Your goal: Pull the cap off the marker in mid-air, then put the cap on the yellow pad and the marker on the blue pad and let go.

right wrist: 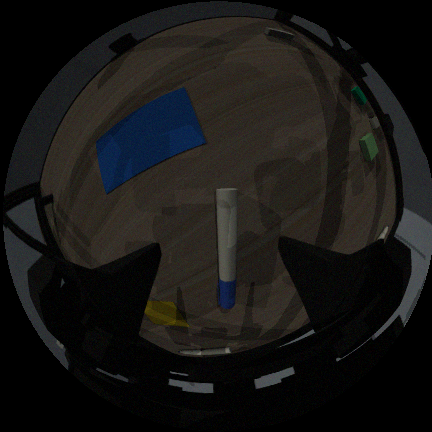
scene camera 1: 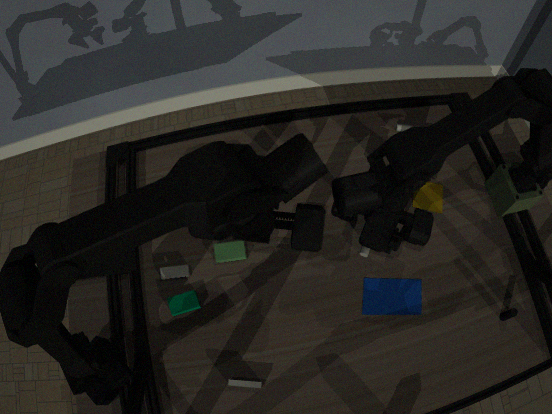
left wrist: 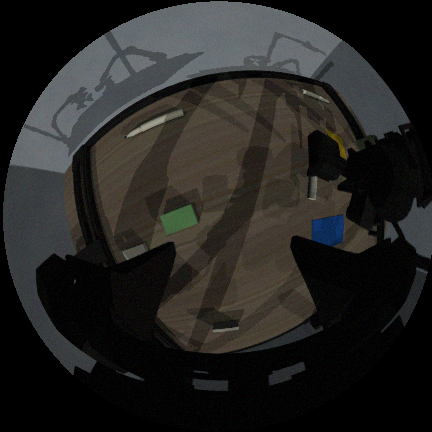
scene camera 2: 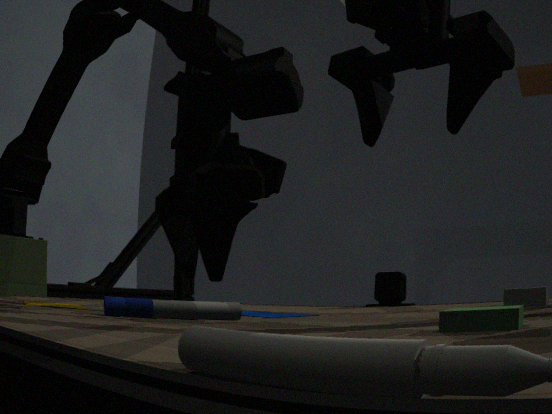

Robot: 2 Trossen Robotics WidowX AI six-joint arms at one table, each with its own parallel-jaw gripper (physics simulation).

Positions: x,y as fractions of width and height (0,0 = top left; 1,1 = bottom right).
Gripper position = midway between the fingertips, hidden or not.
The left gripper shows in scene camera 1 (0.48,0.56), in the left wrist view (0.54,0.57) and in scene camera 2 (0.74,0.33); in the right wrist view it is out of frame. The right gripper shows in the right wrist view (0.51,0.57), in scene camera 1 (0.68,0.56), in the left wrist view (0.75,0.42) and in scene camera 2 (0.37,0.68).
